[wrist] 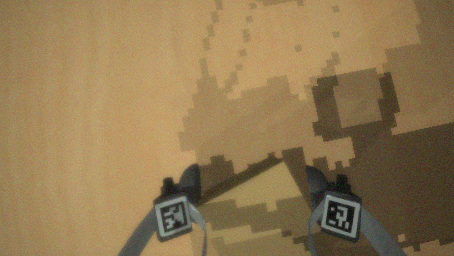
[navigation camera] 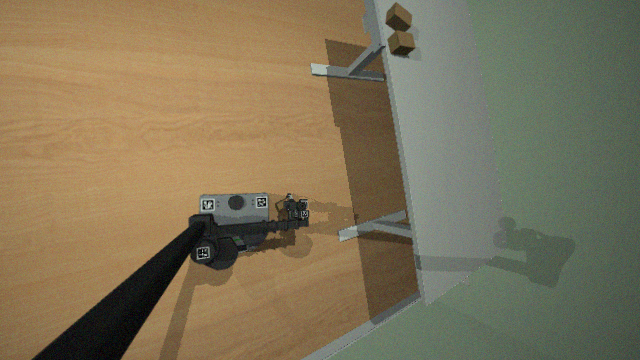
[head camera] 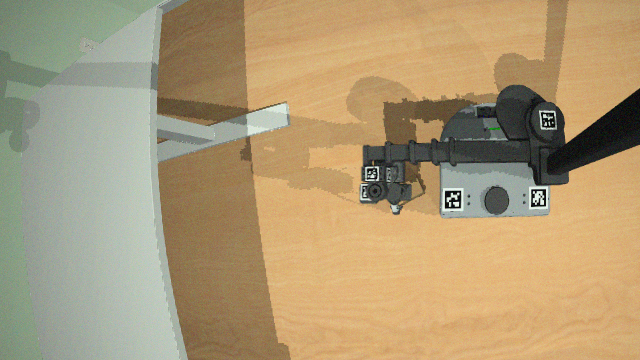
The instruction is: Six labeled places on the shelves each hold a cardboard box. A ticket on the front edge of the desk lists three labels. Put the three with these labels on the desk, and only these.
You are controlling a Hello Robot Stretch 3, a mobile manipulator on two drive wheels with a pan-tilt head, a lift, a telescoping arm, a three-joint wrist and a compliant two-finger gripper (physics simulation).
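Where they show: gripper, fingertip midpoint: [wrist: 254, 183]; robot's base at its link origin: [navigation camera: 235, 201] [head camera: 495, 199].
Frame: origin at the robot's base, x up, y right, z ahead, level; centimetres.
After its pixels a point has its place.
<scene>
A cardboard box [wrist: 272, 187] {y 32.6, x 5.4, z -3.3 cm} lies low on the floor, turned at an angle, between my fingertips in the wrist view. My gripper [wrist: 254, 183] {y 32.3, x 1.5, z -2.3 cm} [head camera: 410, 201] [navigation camera: 283, 200] {y 32.3, x 1.5, z -2.3 cm} points down and is shut on it, one finger against each side. Its label does not show. In the head and navigation views I cannot make the box out beneath the wrist. Two more cardboard boxes [navigation camera: 398, 18] {y 56.1, x 76.5, z 71.3 cm} [navigation camera: 401, 43] {y 56.0, x 77.1, z 60.2 cm} stand close together on the desk [navigation camera: 445, 140] {y 87.1, x 72.1, z 26.6 cm} [head camera: 95, 200] {y 84.7, x 72.0, z 1.6 cm}, near its front edge. A small pale piece at the desk's front edge is too small to read. The shelves do not show.
My base [head camera: 495, 175] {y 0.4, x 15.9, z -6.4 cm} [navigation camera: 235, 212] {y -0.4, x 16.0, z -4.8 cm} stands on the wood floor with the arm [head camera: 485, 151] {y 3.3, x 37.2, z -10.2 cm} [navigation camera: 245, 228] {y 3.0, x 37.2, z -9.7 cm} reaching toward the desk. Desk legs [head camera: 265, 116] [navigation camera: 350, 233] [navigation camera: 320, 70] stick out at floor level in front of the desk. A green wall [navigation camera: 560, 125] {y 138.0, x 98.4, z 32.5 cm} is behind it.
</scene>
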